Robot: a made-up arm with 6 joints. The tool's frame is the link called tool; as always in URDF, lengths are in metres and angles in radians.
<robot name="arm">
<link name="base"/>
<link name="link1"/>
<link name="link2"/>
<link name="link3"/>
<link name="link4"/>
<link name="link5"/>
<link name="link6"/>
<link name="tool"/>
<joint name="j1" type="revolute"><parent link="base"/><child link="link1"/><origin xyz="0 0 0.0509" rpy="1.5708 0 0"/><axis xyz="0 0 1"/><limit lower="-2.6" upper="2.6"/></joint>
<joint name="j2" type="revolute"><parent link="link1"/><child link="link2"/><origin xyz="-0.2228 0.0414 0.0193" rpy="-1.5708 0 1.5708"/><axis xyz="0 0 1"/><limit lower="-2.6" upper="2.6"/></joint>
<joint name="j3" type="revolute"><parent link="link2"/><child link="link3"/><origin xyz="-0.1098 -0.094 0.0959" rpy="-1.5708 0 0"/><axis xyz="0 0 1"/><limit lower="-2.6" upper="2.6"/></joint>
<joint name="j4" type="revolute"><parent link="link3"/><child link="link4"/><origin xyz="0.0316 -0.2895 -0.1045" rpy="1.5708 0 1.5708"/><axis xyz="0 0 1"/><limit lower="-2.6" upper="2.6"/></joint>
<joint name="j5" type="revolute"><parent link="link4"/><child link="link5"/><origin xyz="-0.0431 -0.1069 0.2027" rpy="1.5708 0 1.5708"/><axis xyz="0 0 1"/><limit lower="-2.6" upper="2.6"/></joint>
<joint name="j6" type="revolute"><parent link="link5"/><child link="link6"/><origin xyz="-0.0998 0.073 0.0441" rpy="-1.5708 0 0"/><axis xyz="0 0 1"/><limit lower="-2.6" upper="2.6"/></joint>
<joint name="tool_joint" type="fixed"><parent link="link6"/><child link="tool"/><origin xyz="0.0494 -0.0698 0.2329" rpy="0 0 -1.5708"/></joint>
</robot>
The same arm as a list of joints. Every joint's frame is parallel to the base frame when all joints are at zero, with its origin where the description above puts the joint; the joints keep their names.
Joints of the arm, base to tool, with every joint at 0 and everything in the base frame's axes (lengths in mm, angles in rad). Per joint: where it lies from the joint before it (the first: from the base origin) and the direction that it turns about. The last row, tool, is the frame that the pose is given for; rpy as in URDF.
j1: axis 0 -1 0 origin 0.0 0.0 50.9
j2: axis -1 0 0 origin -222.8 -19.3 41.4
j3: axis 0 1 0 origin -95.9 -94.0 -109.8
j4: axis 0 0 1 origin -289.5 -104.5 31.6
j5: axis 1 0 0 origin -43.1 -106.9 202.7
j6: axis 0 0 1 origin 44.1 -99.8 73.0
tool: origin 69.8 49.4 232.9 rpy 0.0000 0.0000 0.0000
Joint limits (rad, base to tool): -2.6000..2.6000 -2.6000..2.6000 -2.6000..2.6000 -2.6000..2.6000 -2.6000..2.6000 -2.6000..2.6000

